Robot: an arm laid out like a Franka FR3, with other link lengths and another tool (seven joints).
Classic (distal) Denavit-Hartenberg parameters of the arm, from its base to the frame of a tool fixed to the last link. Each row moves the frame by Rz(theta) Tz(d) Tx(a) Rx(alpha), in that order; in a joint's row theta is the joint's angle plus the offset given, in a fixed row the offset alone. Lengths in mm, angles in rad.
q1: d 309.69, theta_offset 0, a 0, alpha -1.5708
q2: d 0, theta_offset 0, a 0, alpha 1.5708
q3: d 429.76, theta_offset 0, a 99.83, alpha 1.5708
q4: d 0, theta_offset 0, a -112.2, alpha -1.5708
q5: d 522.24, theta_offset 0, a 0, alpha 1.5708
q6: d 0, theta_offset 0, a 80.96, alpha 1.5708
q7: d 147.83, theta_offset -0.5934, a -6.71, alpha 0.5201
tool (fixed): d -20.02, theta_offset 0, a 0, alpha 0
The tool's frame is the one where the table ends.
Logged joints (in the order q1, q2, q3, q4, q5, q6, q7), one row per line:
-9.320, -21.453, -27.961, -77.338, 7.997, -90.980, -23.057
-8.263, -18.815, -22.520, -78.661, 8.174, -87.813, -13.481
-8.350, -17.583, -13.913, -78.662, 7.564, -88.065, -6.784
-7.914, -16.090, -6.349, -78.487, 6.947, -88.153, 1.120
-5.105, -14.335, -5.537, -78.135, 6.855, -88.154, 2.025
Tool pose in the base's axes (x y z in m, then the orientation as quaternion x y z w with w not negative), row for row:
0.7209, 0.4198, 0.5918, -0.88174, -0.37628, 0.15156, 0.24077
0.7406, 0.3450, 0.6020, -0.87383, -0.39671, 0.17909, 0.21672
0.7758, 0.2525, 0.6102, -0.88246, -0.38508, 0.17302, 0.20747
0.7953, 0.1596, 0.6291, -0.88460, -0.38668, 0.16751, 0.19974
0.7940, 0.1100, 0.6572, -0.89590, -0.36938, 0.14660, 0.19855
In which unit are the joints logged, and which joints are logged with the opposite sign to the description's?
The joints are logged in degrees. Opposite sign: q1, q2, q3, q5, q6, q7.
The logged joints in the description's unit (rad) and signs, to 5 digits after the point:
0.16266, 0.37443, 0.48801, -1.34980, -0.13957, 1.58790, 0.40242
0.14422, 0.32838, 0.39305, -1.37289, -0.14266, 1.53263, 0.23529
0.14573, 0.30688, 0.24283, -1.37291, -0.13202, 1.53702, 0.11840
0.13813, 0.28082, 0.11081, -1.36986, -0.12125, 1.53856, -0.01955
0.08910, 0.25019, 0.09664, -1.36371, -0.11964, 1.53858, -0.03534

